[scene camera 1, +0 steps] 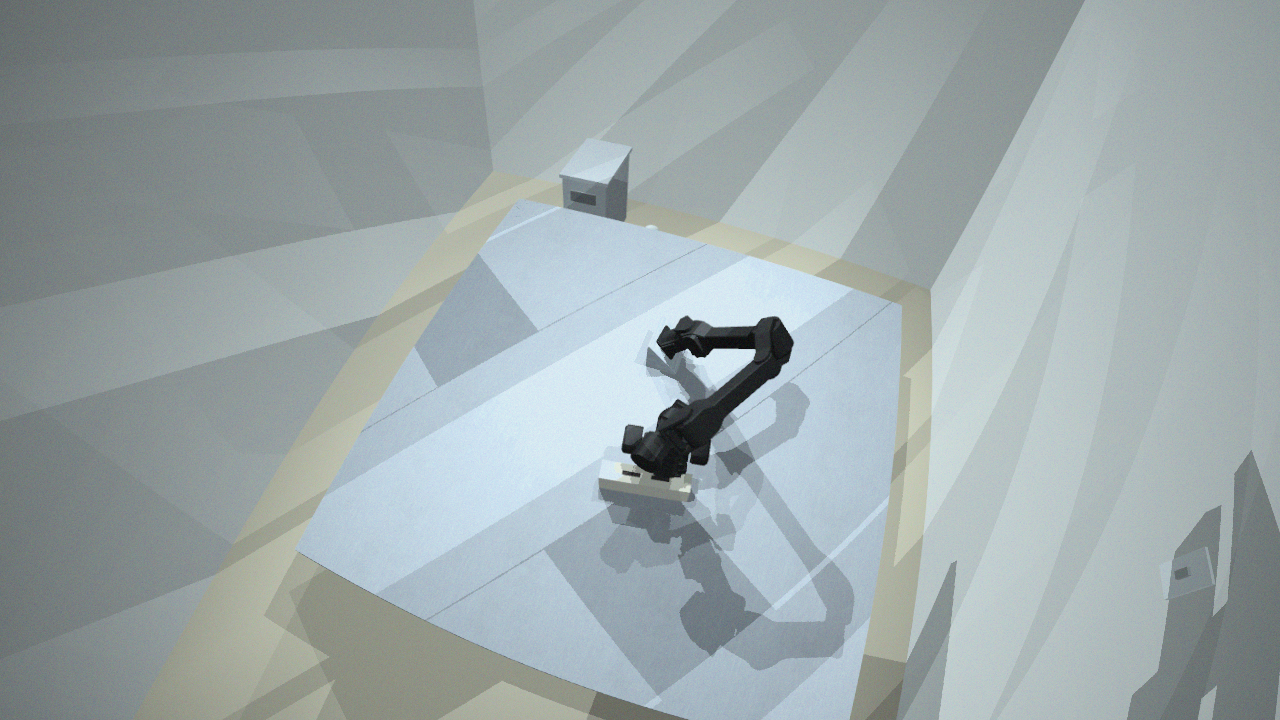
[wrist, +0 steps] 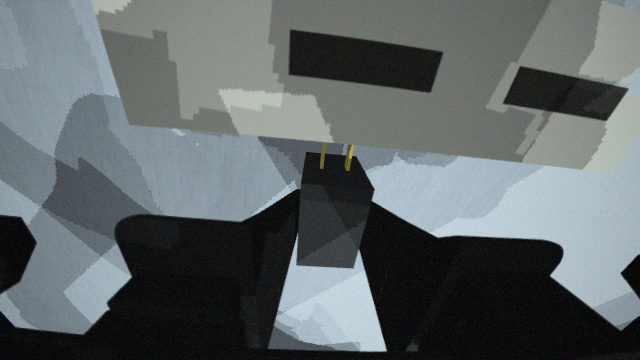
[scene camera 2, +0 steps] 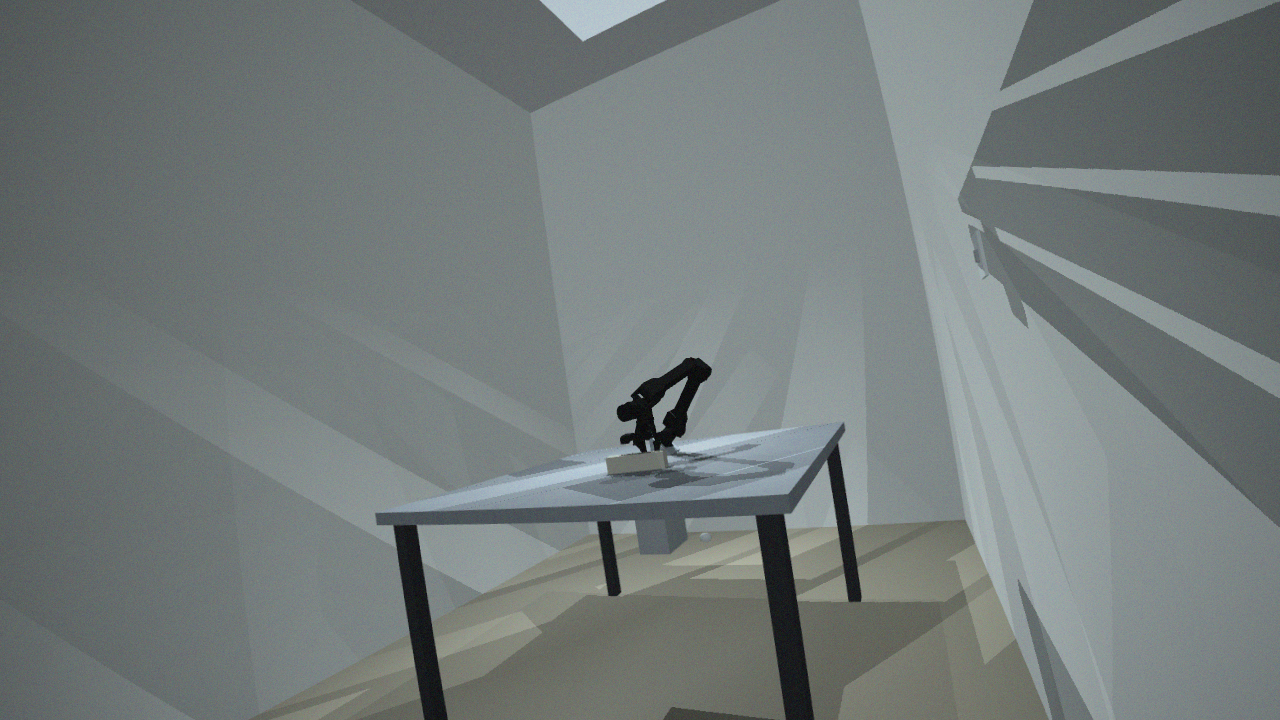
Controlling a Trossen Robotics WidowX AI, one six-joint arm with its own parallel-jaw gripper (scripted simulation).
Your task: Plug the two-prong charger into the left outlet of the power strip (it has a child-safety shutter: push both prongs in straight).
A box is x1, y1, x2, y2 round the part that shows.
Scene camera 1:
my gripper: [621, 424, 710, 477]
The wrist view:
my gripper: [0, 189, 639, 359]
black two-prong charger: [296, 142, 374, 267], held by my gripper
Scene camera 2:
my gripper: [620, 415, 675, 452]
